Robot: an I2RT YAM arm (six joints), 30 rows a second.
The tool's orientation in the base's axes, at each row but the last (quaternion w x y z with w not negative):
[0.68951, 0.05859, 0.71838, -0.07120]
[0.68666, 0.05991, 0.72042, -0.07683]
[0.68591, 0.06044, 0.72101, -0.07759]
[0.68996, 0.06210, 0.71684, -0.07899]
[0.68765, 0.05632, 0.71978, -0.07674]
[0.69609, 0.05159, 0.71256, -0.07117]
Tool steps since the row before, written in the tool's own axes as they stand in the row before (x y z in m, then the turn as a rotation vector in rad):
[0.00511, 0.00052, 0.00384, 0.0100, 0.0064, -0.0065]
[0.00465, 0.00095, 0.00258, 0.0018, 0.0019, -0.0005]
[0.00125, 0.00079, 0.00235, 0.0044, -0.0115, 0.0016]
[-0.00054, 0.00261, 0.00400, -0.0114, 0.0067, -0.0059]
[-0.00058, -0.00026, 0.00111, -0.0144, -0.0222, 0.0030]
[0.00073, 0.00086, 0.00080, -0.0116, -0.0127, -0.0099]
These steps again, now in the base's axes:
[0.00365, -0.00026, -0.00527, -0.0056, 0.0073, -0.0099]
[0.00248, 0.00034, -0.00479, -0.0002, 0.0019, -0.0018]
[0.00239, 0.00029, -0.00138, -0.0009, -0.0117, -0.0041]
[0.00446, 0.00177, 0.00033, -0.0040, 0.0080, 0.0114]
[0.00107, -0.00045, 0.00054, -0.0005, -0.0220, 0.0150]
[0.00092, 0.00069, -0.00077, -0.0116, -0.0105, 0.0122]

